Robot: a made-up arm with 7 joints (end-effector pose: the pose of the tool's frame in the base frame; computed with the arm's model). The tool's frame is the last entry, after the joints. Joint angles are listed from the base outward.
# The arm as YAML. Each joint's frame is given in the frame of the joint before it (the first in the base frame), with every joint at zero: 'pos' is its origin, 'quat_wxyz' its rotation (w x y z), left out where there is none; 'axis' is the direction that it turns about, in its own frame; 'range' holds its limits. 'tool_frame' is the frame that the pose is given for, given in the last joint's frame.
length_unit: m
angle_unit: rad
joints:
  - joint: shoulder
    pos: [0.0, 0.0, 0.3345]
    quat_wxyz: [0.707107, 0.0, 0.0, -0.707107]
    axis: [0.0, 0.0, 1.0]
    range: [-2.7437, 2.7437]
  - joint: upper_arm
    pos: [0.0, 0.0, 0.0]
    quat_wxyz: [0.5, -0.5, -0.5, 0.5]
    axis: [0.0, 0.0, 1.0]
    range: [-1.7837, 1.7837]
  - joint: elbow
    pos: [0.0, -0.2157, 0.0]
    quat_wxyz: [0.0, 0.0, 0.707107, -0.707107]
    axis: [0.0, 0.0, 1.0]
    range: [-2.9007, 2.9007]
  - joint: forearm
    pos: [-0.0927, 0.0, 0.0]
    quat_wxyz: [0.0, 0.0, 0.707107, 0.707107]
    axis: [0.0, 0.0, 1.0]
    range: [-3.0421, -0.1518]
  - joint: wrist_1
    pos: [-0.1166, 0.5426, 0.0]
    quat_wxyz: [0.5, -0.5, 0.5, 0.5]
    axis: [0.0, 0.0, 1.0]
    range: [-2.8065, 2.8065]
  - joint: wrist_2
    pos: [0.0, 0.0, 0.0]
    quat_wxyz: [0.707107, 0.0, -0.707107, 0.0]
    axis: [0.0, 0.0, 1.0]
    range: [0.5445, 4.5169]
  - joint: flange
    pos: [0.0, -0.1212, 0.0]
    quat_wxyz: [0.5, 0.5, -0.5, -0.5]
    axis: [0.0, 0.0, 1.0]
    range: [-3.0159, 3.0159]
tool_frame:
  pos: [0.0, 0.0, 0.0]
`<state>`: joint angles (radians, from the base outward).
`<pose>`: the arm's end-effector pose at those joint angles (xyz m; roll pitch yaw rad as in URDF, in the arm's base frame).
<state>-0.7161 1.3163 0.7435 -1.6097 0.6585 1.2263 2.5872</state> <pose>0.6485 0.1350 -0.1159 1.0917 -0.1692 -2.3985</pose>
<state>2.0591 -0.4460 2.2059 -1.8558 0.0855 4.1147 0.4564</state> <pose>-0.2124 -0.5841 0.4330 -0.3290 -1.1374 1.6115</pose>
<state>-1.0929 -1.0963 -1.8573 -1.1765 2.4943 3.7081 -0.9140</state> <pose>-0.6474 0.2030 0.3483 -2.5441 0.8497 0.9725</pose>
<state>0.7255 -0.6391 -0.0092 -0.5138 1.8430 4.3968 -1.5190</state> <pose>-0.1345 -0.1703 0.9734 -1.2241 0.1709 -2.1321</pose>
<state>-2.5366 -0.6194 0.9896 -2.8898 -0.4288 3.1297 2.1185</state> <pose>-0.0294 -0.5091 0.2454 -2.4768 -0.4395 2.9572</pose>
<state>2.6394 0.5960 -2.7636 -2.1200 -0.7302 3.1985 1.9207</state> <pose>0.5193 0.0772 0.7539 -1.5148 -0.5896 -1.7380</pose>
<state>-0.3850 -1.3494 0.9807 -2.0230 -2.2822 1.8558 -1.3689</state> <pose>0.2986 0.5459 0.7108 0.0836 -0.2226 -0.8891</pose>
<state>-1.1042 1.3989 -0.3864 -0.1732 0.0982 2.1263 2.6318</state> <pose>0.3788 -0.7872 0.4637 -2.5932 0.3199 2.6524</pose>
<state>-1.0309 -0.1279 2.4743 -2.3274 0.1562 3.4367 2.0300</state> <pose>0.0964 0.6135 0.3090 -2.1865 0.4080 -0.5003</pose>
